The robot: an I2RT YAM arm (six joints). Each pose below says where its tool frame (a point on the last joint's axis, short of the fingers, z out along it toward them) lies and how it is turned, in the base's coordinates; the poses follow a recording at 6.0 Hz.
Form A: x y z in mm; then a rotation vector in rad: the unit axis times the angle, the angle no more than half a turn.
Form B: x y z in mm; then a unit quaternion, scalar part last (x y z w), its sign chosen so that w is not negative. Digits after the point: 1 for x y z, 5 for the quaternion.
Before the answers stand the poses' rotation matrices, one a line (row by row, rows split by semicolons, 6 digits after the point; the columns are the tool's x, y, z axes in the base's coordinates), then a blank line. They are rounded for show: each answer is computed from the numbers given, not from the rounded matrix.
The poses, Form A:
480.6 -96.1 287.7 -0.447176 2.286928 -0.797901
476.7 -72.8 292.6 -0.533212 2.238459 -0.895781
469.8 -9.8 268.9 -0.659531 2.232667 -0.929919
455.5 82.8 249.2 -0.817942 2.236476 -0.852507
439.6 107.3 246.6 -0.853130 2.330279 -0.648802
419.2 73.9 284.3 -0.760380 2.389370 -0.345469
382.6 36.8 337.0 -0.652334 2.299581 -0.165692
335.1 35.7 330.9 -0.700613 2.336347 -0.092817
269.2 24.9 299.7 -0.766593 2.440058 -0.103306
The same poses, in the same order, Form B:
-0.719871 -0.096475 0.687371; -0.503128 0.754740 -0.420987; -0.478171 -0.648892 -0.591855
-0.699285 -0.122979 0.704185; -0.574829 0.682326 -0.451667; -0.424939 -0.720630 -0.547832
-0.680302 -0.203039 0.704247; -0.642929 0.626648 -0.440402; -0.351896 -0.752388 -0.556850
-0.628208 -0.326234 0.706347; -0.713635 0.603280 -0.356059; -0.309967 -0.727753 -0.611797
-0.634928 -0.417585 0.649992; -0.693407 0.679009 -0.241109; -0.340666 -0.603796 -0.720678
-0.655189 -0.437711 0.615741; -0.594194 0.801913 -0.062206; -0.466542 -0.406626 -0.785489
-0.606140 -0.406358 0.683716; -0.500180 0.863123 0.069559; -0.618397 -0.299818 -0.726426
-0.619033 -0.460226 0.636388; -0.509260 0.852086 0.120844; -0.597873 -0.249281 -0.761844
-0.670821 -0.501803 0.546071; -0.546163 0.832391 0.093978; -0.501703 -0.235201 -0.832451

480.6 -96.1 287.7 -0.17120 0.87557 -0.30548 0.33280
476.7 -72.8 292.6 -0.20385 0.85578 -0.34246 0.32985
469.8 -9.8 268.9 -0.24995 0.84614 -0.35242 0.31205
455.5 82.8 249.2 -0.30835 0.84310 -0.32138 0.30136
439.6 107.3 246.6 -0.31888 0.87101 -0.24251 0.28434
419.2 73.9 284.3 -0.28653 0.90036 -0.13018 0.30051
382.6 36.8 337.0 -0.25356 0.89382 -0.06440 0.36420
335.1 35.7 330.9 -0.26959 0.89902 -0.03572 0.34322
269.2 24.9 299.7 -0.28690 0.91319 -0.03866 0.28684

